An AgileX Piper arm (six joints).
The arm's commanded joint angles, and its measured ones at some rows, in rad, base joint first. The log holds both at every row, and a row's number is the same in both.
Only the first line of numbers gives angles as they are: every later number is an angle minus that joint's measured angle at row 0.
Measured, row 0: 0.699, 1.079, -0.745, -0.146, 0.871, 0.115
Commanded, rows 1 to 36: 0.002, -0.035, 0.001, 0.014, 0.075, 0.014; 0.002, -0.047, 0.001, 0.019, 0.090, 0.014; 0.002, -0.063, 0.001, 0.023, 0.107, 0.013; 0.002, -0.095, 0.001, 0.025, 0.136, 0.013; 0.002, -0.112, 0.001, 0.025, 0.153, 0.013; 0.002, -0.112, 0.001, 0.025, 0.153, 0.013; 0.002, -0.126, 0.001, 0.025, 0.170, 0.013; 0.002, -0.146, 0.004, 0.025, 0.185, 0.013; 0.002, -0.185, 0.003, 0.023, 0.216, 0.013; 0.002, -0.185, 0.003, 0.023, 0.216, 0.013; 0.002, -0.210, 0.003, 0.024, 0.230, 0.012; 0.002, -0.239, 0.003, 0.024, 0.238, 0.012; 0.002, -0.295, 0.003, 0.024, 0.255, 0.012; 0.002, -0.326, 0.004, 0.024, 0.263, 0.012; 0.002, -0.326, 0.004, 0.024, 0.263, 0.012; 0.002, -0.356, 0.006, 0.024, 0.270, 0.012; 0.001, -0.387, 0.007, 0.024, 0.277, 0.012; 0.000, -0.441, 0.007, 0.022, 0.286, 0.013; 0.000, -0.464, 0.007, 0.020, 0.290, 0.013; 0.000, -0.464, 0.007, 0.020, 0.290, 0.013; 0.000, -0.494, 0.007, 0.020, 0.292, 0.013; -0.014, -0.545, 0.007, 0.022, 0.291, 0.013; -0.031, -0.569, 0.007, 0.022, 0.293, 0.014; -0.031, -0.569, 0.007, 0.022, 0.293, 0.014; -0.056, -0.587, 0.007, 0.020, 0.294, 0.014; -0.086, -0.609, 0.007, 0.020, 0.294, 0.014; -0.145, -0.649, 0.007, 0.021, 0.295, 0.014; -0.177, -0.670, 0.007, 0.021, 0.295, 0.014; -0.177, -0.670, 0.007, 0.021, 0.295, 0.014; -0.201, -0.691, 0.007, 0.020, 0.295, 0.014; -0.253, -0.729, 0.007, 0.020, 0.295, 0.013; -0.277, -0.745, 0.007, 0.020, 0.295, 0.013; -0.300, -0.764, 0.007, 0.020, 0.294, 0.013; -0.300, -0.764, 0.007, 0.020, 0.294, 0.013; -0.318, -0.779, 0.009, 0.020, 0.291, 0.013; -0.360, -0.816, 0.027, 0.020, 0.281, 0.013
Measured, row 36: -0.304, -0.768, 0.006, 0.019, 0.285, 0.002
